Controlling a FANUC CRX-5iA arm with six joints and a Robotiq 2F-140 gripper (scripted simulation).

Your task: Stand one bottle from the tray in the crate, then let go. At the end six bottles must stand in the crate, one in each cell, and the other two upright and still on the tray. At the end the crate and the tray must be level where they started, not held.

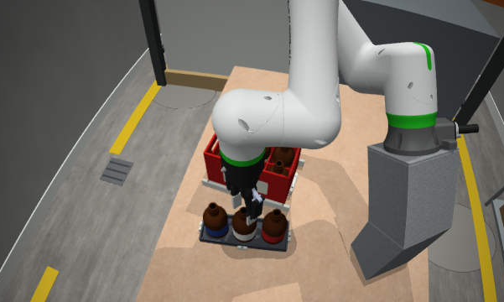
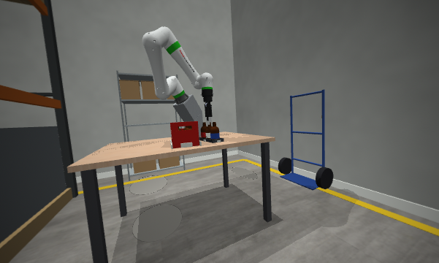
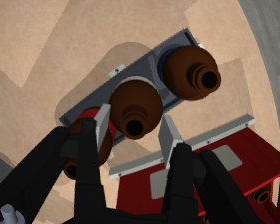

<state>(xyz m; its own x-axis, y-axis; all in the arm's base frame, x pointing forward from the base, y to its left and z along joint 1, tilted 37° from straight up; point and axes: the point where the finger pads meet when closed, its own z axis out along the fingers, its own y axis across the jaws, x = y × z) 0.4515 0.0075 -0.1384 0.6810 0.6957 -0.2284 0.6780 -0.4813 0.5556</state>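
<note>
Right now my hand is 9 cm above the white-banded bottle. Round my hand: red-labelled bottle (9 cm below, 9 cm behind); then tray (16 cm below); then crate (23 cm to the right, 9 cm below).
</note>
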